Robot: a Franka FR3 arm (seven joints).
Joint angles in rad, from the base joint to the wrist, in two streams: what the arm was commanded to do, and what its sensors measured. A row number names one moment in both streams.
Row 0, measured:
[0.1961, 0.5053, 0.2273, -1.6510, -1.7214, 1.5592, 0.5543]
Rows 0 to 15, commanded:
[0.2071, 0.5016, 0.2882, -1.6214, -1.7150, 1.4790, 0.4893]
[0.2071, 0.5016, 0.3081, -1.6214, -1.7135, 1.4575, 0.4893]
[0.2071, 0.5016, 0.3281, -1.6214, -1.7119, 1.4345, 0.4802]
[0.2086, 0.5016, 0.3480, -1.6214, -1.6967, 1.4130, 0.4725]
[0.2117, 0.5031, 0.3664, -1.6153, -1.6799, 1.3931, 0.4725]
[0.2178, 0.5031, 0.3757, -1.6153, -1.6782, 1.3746, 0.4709]
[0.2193, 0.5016, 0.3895, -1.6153, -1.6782, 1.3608, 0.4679]
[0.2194, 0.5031, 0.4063, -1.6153, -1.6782, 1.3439, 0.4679]
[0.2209, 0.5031, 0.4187, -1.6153, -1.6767, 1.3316, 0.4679]
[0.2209, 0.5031, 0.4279, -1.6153, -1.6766, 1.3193, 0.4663]
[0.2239, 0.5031, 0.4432, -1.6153, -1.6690, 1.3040, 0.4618]
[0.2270, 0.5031, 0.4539, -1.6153, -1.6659, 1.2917, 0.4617]
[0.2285, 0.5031, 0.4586, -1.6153, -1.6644, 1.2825, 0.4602]
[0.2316, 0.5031, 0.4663, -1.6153, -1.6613, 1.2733, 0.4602]
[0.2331, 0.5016, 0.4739, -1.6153, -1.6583, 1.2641, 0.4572]
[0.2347, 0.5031, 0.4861, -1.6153, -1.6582, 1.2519, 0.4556]
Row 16, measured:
[0.2194, 0.5137, 0.4575, -1.6508, -1.6436, 1.3136, 0.5400]
